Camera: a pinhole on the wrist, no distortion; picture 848 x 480 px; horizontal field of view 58.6 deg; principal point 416.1 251.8 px. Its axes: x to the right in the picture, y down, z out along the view. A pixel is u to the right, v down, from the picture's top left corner.
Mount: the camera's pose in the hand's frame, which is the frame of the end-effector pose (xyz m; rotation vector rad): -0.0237 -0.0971 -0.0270 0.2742 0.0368 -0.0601
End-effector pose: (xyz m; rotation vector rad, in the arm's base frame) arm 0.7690 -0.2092 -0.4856 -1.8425 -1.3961 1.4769
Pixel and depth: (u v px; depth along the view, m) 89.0 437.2 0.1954
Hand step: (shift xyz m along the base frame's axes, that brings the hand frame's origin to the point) -0.1977 -0.0912 0.0630
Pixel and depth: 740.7 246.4 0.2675
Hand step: -0.2856 0.1008 0.0091
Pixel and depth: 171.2 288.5 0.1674
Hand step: -0.1788 -0.0438 0.0893
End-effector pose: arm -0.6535 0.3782 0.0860 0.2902 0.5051 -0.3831
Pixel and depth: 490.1 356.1 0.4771
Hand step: 0.1468 -0.3202 0.3247
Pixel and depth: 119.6 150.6 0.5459
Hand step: -0.1107 -0.3820 0.4730
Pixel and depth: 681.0 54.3 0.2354
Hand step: 0.0282 -0.2816 0.0791
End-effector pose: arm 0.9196 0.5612 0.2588 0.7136 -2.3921 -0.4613
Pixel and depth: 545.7 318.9 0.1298
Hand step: -0.0182 -0.0839 -0.1328
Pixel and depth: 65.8 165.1 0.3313
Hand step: 0.0164 -0.0276 -0.3967
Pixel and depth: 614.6 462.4 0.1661
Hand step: -0.0706 -0.0739 -0.1445
